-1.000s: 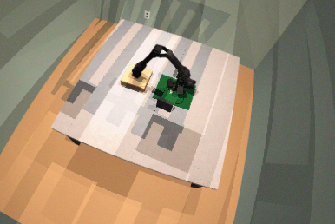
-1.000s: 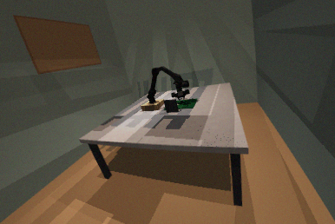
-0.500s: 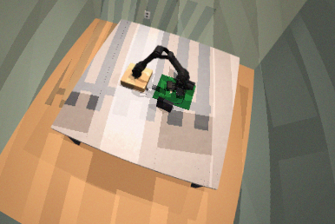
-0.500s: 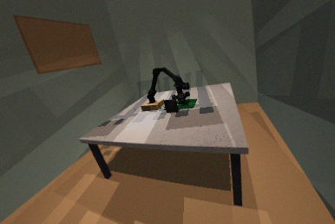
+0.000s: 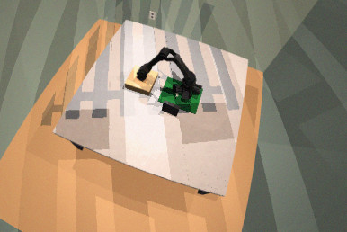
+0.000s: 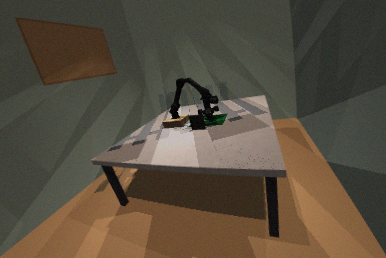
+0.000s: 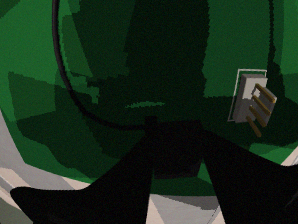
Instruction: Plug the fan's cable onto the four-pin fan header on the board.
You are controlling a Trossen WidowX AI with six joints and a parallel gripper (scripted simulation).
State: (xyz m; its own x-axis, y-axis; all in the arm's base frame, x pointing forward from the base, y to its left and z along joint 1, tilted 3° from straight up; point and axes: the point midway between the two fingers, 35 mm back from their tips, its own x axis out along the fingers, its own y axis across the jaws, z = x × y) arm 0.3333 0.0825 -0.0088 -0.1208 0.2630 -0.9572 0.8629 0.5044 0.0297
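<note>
Right now my gripper tip is 20 mm to the left of the green circuit board and 20 mm above it. From my gripper tip the other things lie so: black fan plug 10 mm to the left; black fan 200 mm to the right, 50 mm above, 10 mm behind; four-pin fan header 40 mm to the right, 30 mm behind, 10 mm below.
</note>
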